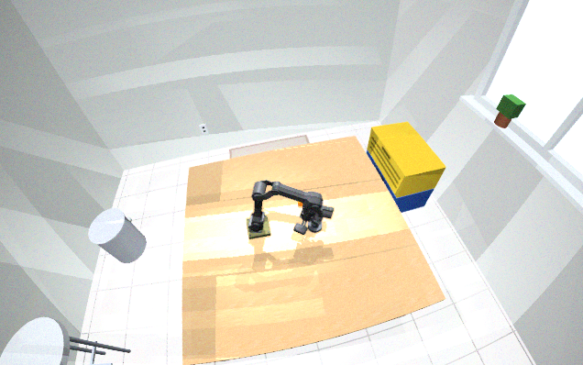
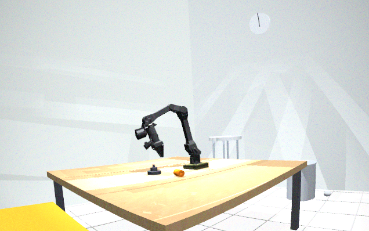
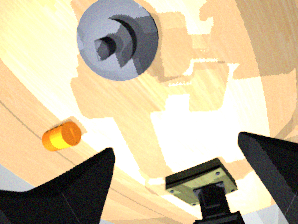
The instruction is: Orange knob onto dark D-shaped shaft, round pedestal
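My gripper tip is 200 mm to the right of the orange knob, 80 mm above it and 10 mm short of it. Also, from my gripper tip: dark shaft (80 mm ahead, 70 mm below, 20 mm to the left).
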